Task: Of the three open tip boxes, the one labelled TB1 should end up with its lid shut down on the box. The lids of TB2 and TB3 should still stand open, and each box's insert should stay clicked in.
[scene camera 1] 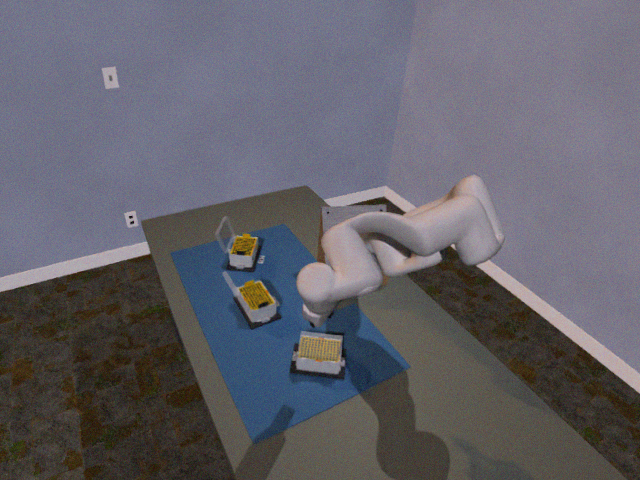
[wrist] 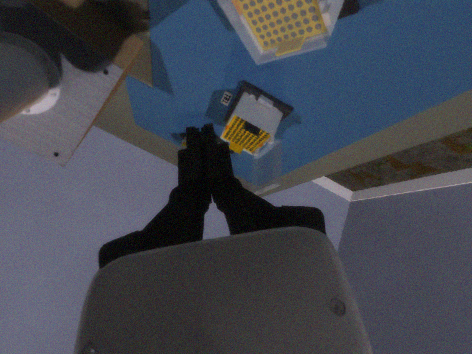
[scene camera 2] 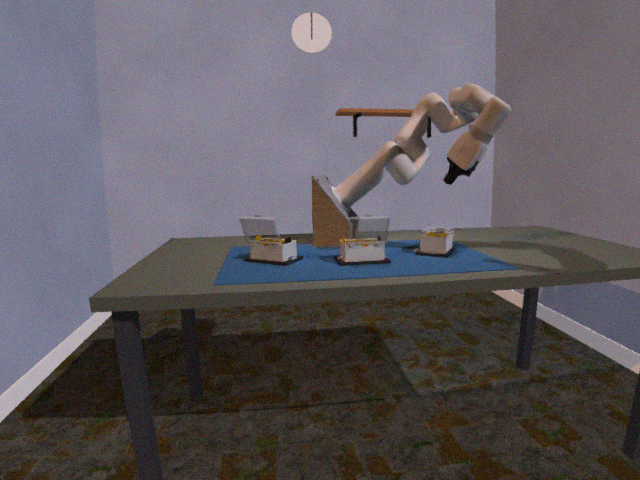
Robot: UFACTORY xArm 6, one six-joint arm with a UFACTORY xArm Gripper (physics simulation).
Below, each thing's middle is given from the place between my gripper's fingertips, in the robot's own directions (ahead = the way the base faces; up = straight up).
Scene:
Right now the yellow insert (wrist: 242, 134) is 28 cm to the right of my hand, 17 cm below it and 14 cm ahead of it.

